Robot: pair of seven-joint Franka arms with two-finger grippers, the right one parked.
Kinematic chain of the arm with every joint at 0, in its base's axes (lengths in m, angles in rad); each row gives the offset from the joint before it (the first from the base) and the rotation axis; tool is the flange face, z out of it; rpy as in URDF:
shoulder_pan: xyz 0 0 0.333 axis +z
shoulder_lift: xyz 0 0 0 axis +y
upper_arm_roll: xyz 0 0 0.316 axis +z
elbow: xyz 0.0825 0 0 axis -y
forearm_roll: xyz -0.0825 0 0.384 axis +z
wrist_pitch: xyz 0 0 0 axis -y
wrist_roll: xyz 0.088 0 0 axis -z
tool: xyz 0 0 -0.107 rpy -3.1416 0 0
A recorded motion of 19 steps. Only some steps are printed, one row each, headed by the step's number.
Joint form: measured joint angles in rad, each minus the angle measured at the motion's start. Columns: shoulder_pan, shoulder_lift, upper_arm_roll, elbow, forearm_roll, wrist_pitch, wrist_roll.
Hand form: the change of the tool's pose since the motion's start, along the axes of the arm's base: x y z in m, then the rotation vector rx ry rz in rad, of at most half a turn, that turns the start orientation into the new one. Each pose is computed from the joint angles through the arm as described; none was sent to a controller.
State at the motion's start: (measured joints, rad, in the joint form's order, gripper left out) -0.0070 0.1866 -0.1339 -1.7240 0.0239 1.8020 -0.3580
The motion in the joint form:
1: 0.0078 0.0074 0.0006 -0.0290 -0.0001 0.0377 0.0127
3: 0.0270 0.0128 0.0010 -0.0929 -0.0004 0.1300 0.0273
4: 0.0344 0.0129 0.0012 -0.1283 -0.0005 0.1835 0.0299
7: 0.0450 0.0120 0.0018 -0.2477 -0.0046 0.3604 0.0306
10: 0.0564 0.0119 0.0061 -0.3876 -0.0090 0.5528 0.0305
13: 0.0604 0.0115 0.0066 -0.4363 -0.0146 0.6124 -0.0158
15: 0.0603 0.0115 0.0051 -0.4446 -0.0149 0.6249 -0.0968
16: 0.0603 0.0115 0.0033 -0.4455 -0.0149 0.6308 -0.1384
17: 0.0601 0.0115 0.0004 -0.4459 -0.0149 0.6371 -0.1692
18: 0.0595 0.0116 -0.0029 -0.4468 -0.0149 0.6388 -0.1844
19: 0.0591 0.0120 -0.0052 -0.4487 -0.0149 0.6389 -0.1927
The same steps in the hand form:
1: 0.0009 0.0047 -0.0151 -0.0028 -0.0010 -0.0048
3: 0.0010 0.0158 -0.0407 -0.0086 -0.0236 -0.0009
4: 0.0000 0.0201 -0.0528 -0.0113 -0.0414 0.0034
7: -0.0083 0.0259 -0.0918 -0.0220 -0.0991 0.0142
10: -0.0262 0.0348 -0.1363 -0.0305 -0.1510 0.0312
13: -0.0350 0.0375 -0.1514 -0.0341 -0.1616 0.0859
15: -0.0364 0.0366 -0.1537 -0.0334 -0.1651 0.1656
16: -0.0361 0.0356 -0.1535 -0.0338 -0.1695 0.2056
17: -0.0358 0.0338 -0.1530 -0.0351 -0.1748 0.2335
18: -0.0361 0.0316 -0.1532 -0.0359 -0.1752 0.2450
19: -0.0368 0.0302 -0.1542 -0.0361 -0.1728 0.2506

